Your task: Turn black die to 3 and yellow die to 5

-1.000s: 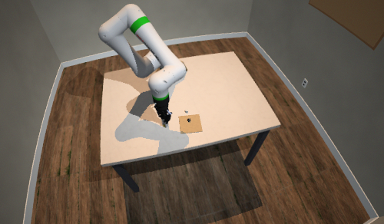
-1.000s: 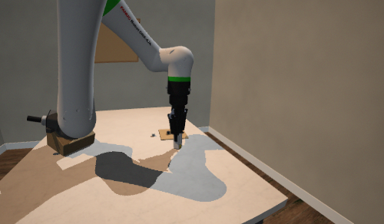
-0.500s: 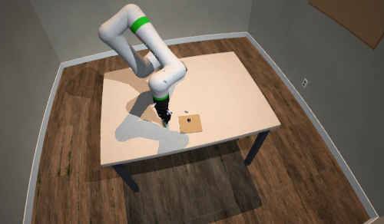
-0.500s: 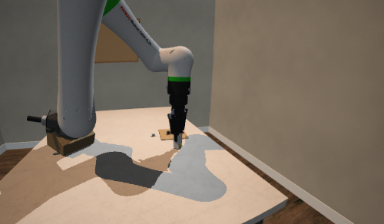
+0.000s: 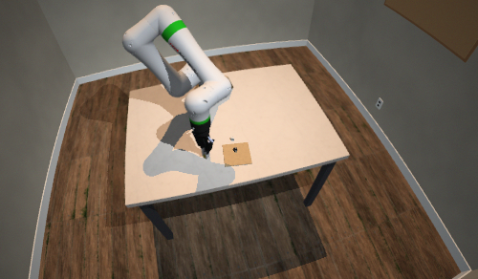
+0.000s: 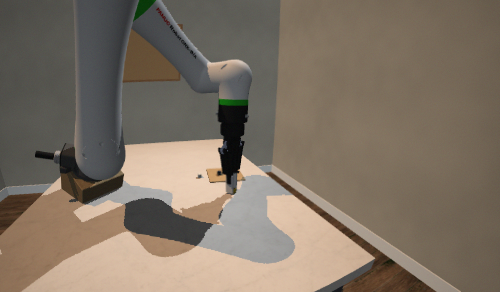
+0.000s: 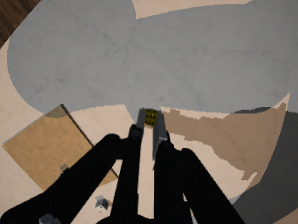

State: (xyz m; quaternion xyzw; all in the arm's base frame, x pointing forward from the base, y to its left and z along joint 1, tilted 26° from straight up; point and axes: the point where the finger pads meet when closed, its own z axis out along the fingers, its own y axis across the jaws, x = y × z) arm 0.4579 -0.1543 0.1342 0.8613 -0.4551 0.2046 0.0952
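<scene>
The black die is 16 cm to the left of my hand, 3 cm below it and 3 cm ahead of it. Round my hand: tan mat 15 cm to the left, 5 cm ahead, 4 cm below; then white die 17 cm to the left, 5 cm behind, 3 cm below; then yellow die 3 cm below, 1 cm to the right.
</scene>
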